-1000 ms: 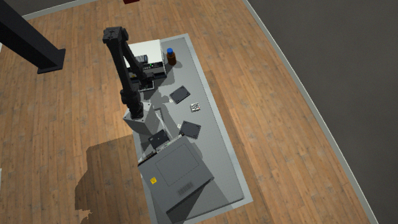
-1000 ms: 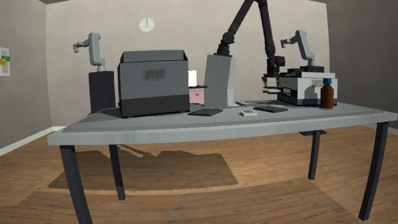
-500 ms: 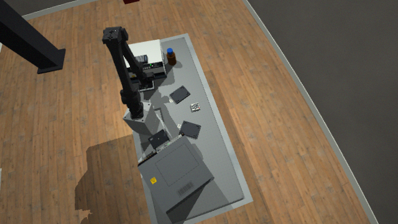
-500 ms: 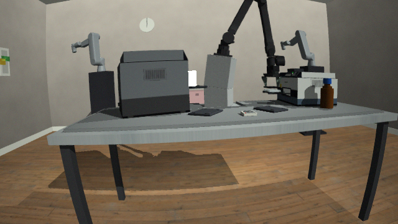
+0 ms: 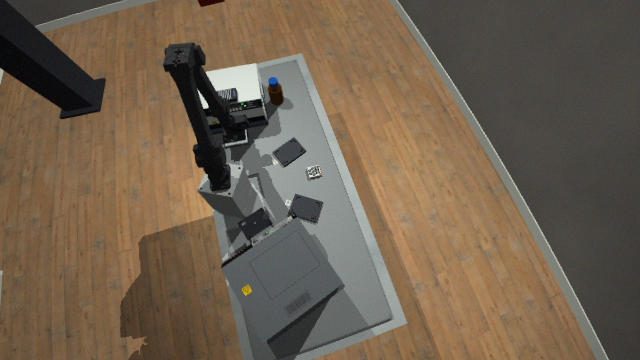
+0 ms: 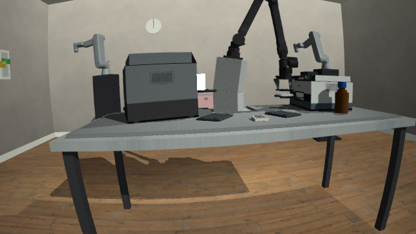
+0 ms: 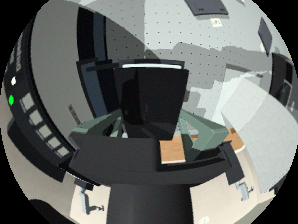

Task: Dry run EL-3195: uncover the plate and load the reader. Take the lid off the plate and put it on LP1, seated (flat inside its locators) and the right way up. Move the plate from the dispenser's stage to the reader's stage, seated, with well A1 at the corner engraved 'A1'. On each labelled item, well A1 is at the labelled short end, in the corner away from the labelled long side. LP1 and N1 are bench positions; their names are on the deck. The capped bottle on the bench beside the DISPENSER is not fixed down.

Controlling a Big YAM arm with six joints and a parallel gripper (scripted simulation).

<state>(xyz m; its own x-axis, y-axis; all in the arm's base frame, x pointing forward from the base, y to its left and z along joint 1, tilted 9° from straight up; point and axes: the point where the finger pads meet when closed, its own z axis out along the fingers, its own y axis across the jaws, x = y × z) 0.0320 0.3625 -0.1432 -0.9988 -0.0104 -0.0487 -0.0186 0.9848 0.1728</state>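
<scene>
The lidded plate lies 3 cm below my hand. The rest, counted from my hand: brown capped bottle 27 cm ahead, 29 cm to the left, 1 cm below.
</scene>
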